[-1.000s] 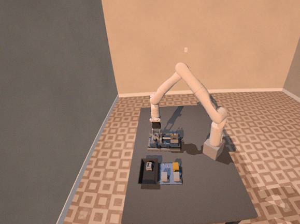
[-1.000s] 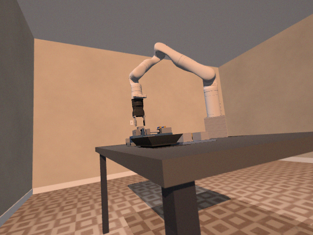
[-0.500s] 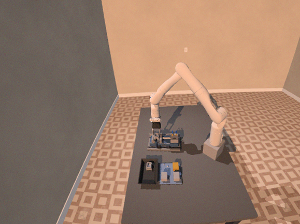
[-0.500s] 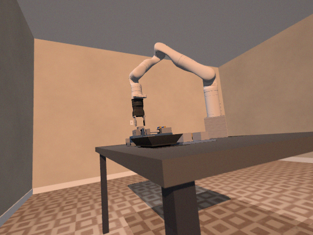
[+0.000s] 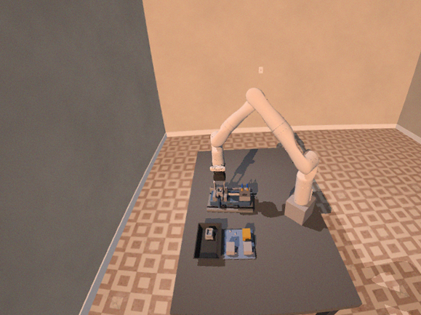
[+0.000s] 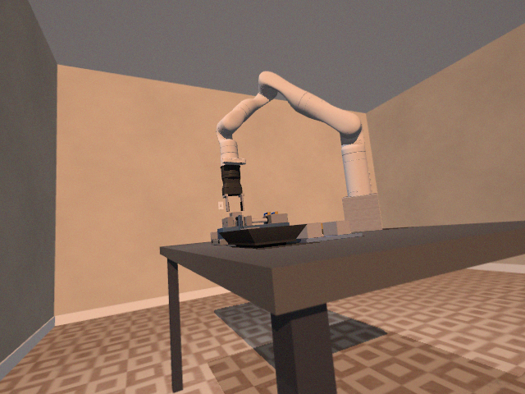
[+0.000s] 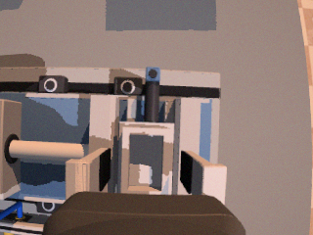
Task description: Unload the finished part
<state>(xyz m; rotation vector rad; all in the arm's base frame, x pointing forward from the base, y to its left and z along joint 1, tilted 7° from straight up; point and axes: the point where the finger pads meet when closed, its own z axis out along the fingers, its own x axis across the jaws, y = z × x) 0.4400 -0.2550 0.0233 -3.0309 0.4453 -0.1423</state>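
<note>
Right now my hand is 60 mm past the vise, 20 mm to the right of it and 100 mm above it. Also, from my hand: blue fixture plate 30 mm behind, 350 mm to the left, 130 mm below; orange block 90 mm behind, 320 mm to the left, 110 mm below.
</note>
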